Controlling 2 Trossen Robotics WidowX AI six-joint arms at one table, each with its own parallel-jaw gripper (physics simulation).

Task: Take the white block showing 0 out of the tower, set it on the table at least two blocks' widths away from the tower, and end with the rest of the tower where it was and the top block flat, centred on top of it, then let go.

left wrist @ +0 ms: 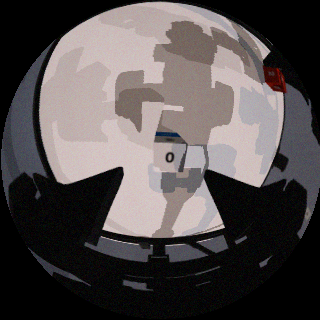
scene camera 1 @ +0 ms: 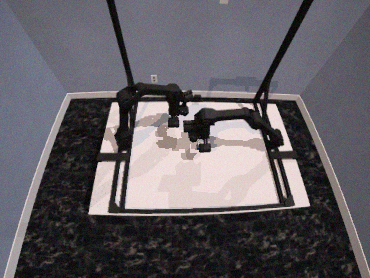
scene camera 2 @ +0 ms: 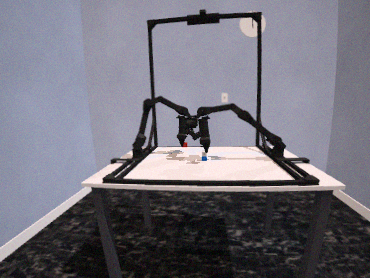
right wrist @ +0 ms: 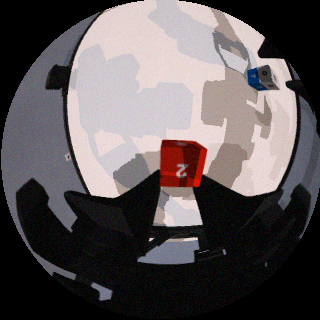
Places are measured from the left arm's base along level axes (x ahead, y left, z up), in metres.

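Where they show: left gripper, fingertip midpoint: (left wrist: pixel 164 172) (scene camera 1: pixel 203 143) (scene camera 2: pixel 206 151); right gripper, fingertip midpoint: (scene camera 2: pixel 182 146) (right wrist: pixel 176 173); left arm's base, link origin: (left wrist: pixel 158 243) (scene camera 1: pixel 272 144) (scene camera 2: pixel 277 156); right arm's base, link origin: (scene camera 1: pixel 124 145) (scene camera 2: pixel 138 156) (right wrist: pixel 203 232).
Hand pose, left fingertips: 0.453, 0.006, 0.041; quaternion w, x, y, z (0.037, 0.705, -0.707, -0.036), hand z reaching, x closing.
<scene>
Each offset is from my left fingertips to the centre of the thing, as dx, dy, dz. Level surfaces: height alone.
The white block showing 0 @(+0.015, -0.004, -0.017) (left wrist: pixel 169 157) (right wrist: pixel 269 77) sits on the blue block @(+0.015, -0.003, -0.046) (scene camera 1: pixel 198 147) (scene camera 2: pixel 204 158) (left wrist: pixel 167 134) (right wrist: pixel 254 79), and the two stand upright as a small tower on the table. My left gripper (scene camera 1: pixel 204 148) (left wrist: pixel 164 172) is open and empty, pointing down close above the tower; in the left wrist view the white block shows between and just beyond its fingertips. My right gripper (scene camera 1: pixel 173 123) (right wrist: pixel 176 173) is shut on the red block showing 2 @(+0.156, -0.153, +0.008) (scene camera 2: pixel 185 144) (left wrist: pixel 274 79) (right wrist: pixel 182 162) and holds it above the table, farther back and to the picture's left of the tower.
The white table top @(dz -0.060) (scene camera 1: pixel 225 185) (scene camera 2: pixel 150 172) lies inside a black frame (scene camera 1: pixel 200 210) with rails along its sides. The two arms are close together above the middle of the table, and their shadows fall around the tower.
</scene>
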